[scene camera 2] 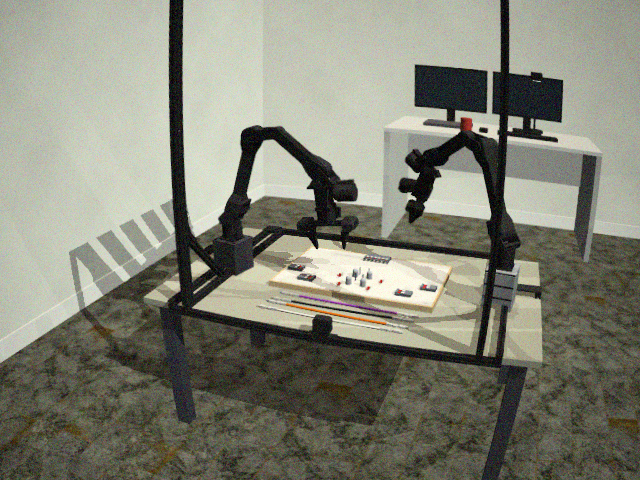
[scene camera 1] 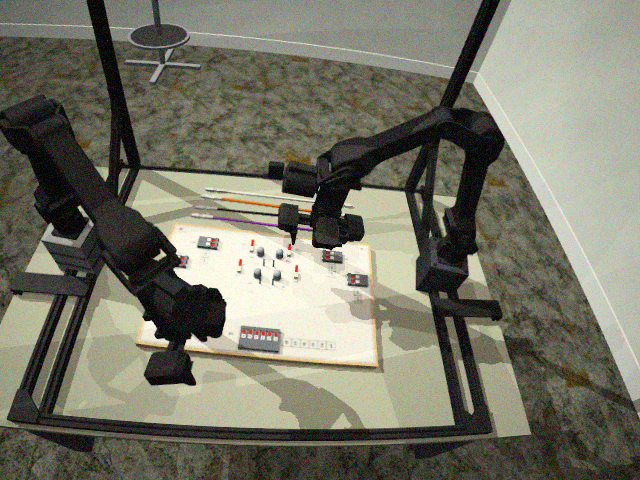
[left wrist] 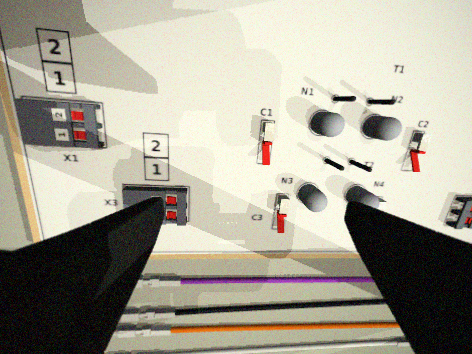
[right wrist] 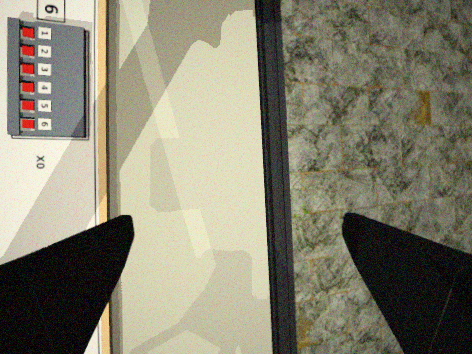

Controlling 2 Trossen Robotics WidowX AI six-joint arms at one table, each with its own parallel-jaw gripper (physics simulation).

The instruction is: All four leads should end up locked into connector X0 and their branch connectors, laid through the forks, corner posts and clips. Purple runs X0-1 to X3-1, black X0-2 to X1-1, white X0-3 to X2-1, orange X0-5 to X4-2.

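Seen in the pictures: left gripper, fingertip midpoint: (scene camera 2: 330,249) (scene camera 1: 311,246) (left wrist: 254,208); right gripper, fingertip midpoint: (scene camera 2: 413,216) (scene camera 1: 199,362) (right wrist: 239,224); left arm's base, origin of the base link: (scene camera 2: 232,237) (scene camera 1: 449,255); right arm's base, origin of the base link: (scene camera 2: 503,266) (scene camera 1: 70,226).
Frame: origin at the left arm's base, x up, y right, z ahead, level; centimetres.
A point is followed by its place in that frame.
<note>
The purple (scene camera 1: 242,222) {x -10.7, y 3.9, z 54.5 cm} (left wrist: 275,280) {x -10.5, y 5.6, z 42.2 cm}, black (scene camera 1: 242,211) {x -10.5, y 7.3, z 55.6 cm} (left wrist: 280,307) {x -10.5, y 9.4, z 44.0 cm}, orange (scene camera 1: 258,203) {x -10.5, y 11.6, z 52.2 cm} (left wrist: 280,328) {x -10.5, y 12.6, z 44.9 cm} and white (scene camera 1: 258,193) {x -10.5, y 15.1, z 53.2 cm} leads lie roughly parallel on the table beside the board, outside all connectors. My left gripper (scene camera 2: 330,246) {x 0.3, y -7.5, z 34.2 cm} (left wrist: 254,208) {x 0.3, y -7.5, z 34.2 cm} is open and empty above the board, near X3 (left wrist: 180,207) {x -8.2, y -2.7, z 30.5 cm} and the corner posts (left wrist: 327,124) {x -6.8, y -12.1, z 40.1 cm}. X1 (left wrist: 45,122) {x -8.3, y -7.6, z 20.2 cm} and clip C1 (left wrist: 266,152) {x -8.7, y -8.7, z 36.7 cm} show in the left wrist view. My right gripper (right wrist: 239,224) {x 4.8, y -41.4, z 48.3 cm} is open and empty, high over the table edge near X0 (scene camera 1: 260,341) {x -8.3, y -29.6, z 40.2 cm} (right wrist: 62,80) {x -8.3, y -29.9, z 40.5 cm}. My left arm hides the leads' right parts in scene camera 1.
The white board (scene camera 1: 310,320) {x -9.2, y -21.3, z 30.5 cm} (scene camera 2: 434,297) {x -9.3, y -9.7, z 69.6 cm} has a wooden rim. Two more branch connectors (scene camera 1: 207,242) {x -8.1, y -7.5, z 60.2 cm} (scene camera 1: 181,261) sit on its left in scene camera 1. A dark frame rail (scene camera 1: 258,432) {x -9.6, y -47.8, z 35.8 cm} (right wrist: 275,175) {x -9.1, y -49.4, z 45.1 cm} runs along the table edge, with frame uprights (scene camera 2: 177,129) {x 42.8, y 32.7, z 9.0 cm} at its corners.
</note>
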